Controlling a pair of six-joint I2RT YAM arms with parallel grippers.
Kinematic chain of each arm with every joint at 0, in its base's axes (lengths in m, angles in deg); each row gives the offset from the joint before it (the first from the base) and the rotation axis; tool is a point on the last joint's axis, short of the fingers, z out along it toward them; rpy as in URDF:
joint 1: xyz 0 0 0.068 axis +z
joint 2: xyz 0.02 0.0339 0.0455 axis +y
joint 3: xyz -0.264 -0.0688 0 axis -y
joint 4: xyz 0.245 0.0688 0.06 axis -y
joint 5: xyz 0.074 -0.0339 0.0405 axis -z
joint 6: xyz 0.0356 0 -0.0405 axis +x
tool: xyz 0 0 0 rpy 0 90 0
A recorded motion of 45 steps. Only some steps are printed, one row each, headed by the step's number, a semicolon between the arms.
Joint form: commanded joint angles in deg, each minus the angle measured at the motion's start. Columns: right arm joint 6, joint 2, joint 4, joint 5, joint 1, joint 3; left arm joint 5, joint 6, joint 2, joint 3, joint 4, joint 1.
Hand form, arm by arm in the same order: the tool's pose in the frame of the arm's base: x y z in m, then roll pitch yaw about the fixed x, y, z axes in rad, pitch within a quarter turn. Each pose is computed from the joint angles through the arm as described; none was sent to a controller.
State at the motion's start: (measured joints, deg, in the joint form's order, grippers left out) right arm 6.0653 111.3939 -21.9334 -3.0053 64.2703 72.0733; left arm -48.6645 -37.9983 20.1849 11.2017 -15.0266 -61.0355
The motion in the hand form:
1: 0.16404 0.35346 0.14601 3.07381 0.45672 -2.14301; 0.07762 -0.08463 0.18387 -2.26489 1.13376 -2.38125
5: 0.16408 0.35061 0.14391 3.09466 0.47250 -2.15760; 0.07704 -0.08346 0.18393 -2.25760 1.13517 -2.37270
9: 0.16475 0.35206 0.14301 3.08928 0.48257 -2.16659; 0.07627 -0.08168 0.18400 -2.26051 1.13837 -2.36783
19: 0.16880 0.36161 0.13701 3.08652 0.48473 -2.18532; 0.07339 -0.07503 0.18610 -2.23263 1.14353 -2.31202
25: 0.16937 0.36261 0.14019 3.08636 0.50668 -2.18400; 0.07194 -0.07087 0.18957 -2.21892 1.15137 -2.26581
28: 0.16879 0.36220 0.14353 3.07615 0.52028 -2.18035; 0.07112 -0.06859 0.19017 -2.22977 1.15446 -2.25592
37: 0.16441 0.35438 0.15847 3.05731 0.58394 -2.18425; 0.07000 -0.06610 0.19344 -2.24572 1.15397 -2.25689
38: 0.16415 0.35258 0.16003 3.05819 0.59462 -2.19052; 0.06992 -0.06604 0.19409 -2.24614 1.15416 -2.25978
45: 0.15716 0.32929 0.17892 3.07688 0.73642 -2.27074; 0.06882 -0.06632 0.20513 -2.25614 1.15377 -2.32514
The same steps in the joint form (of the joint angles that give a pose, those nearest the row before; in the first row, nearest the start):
1: 0.98 0.03 -0.72 2.61 0.80 -1.56; -0.29 -0.60 -0.40 -0.37 -0.37 0.04
5: 1.64 -0.43 0.91 4.27 0.77 -2.92; -0.44 -0.50 -1.14 -0.45 -0.81 0.04
9: 2.06 -0.17 1.77 4.28 0.77 -2.92; -0.90 -0.55 -1.98 -0.40 -1.84 0.04
19: 3.07 2.41 2.29 4.69 0.86 -0.73; -2.69 -0.99 -5.25 -0.03 -5.27 0.04
25: 2.90 2.02 3.20 4.84 0.86 -0.79; -4.67 -1.49 -6.54 0.81 -7.66 0.04
28: 2.65 1.37 3.71 4.28 0.86 -1.10; -5.73 -2.18 -7.00 1.22 -9.38 0.04
37: 2.55 -2.67 6.30 3.91 0.92 -3.97; -6.36 -3.02 -7.27 2.32 -11.77 0.04
38: 2.75 -3.29 6.88 4.23 0.88 -4.58; -6.23 -2.90 -7.30 2.45 -11.84 0.04
45: 5.23 -11.29 14.25 9.53 0.85 -12.37; -3.28 -0.74 -7.33 4.67 -12.57 0.04

